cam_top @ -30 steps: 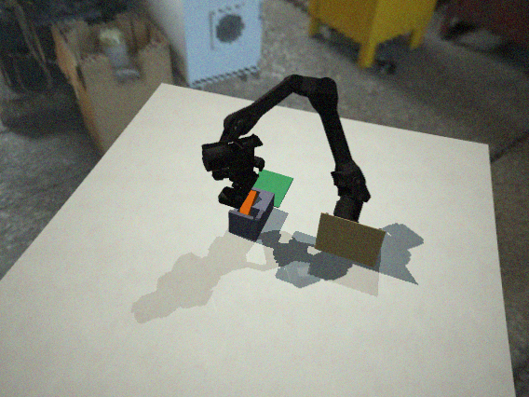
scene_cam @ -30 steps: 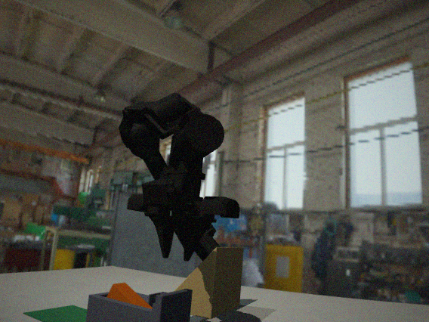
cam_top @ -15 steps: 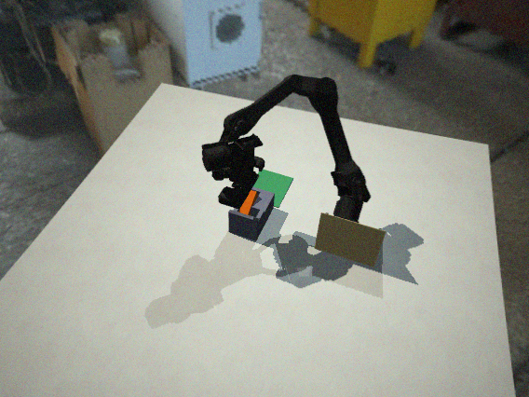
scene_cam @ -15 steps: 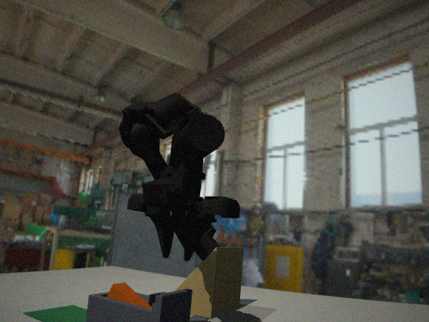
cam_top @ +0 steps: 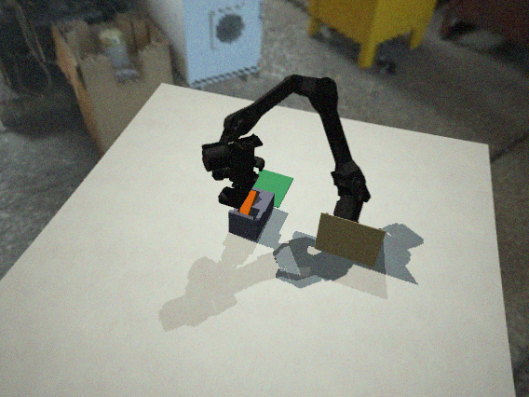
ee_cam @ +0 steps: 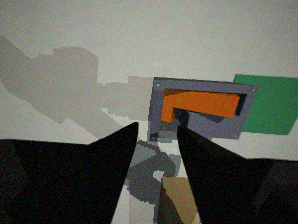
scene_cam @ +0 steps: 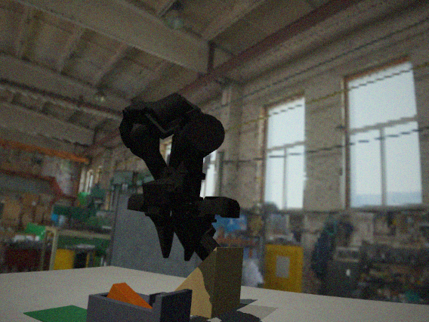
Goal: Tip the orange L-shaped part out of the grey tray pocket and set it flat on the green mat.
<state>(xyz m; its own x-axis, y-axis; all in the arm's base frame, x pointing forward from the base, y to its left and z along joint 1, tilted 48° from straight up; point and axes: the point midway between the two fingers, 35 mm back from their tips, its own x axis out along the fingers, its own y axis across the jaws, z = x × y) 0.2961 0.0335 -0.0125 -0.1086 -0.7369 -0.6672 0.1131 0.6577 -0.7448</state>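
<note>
Right now the orange L-shaped part is 10 cm below my gripper tip, 5 cm to the right of it and 1 cm behind it. Round my gripper tip: green mat 22 cm to the right, 16 cm below, 3 cm behind.
</note>
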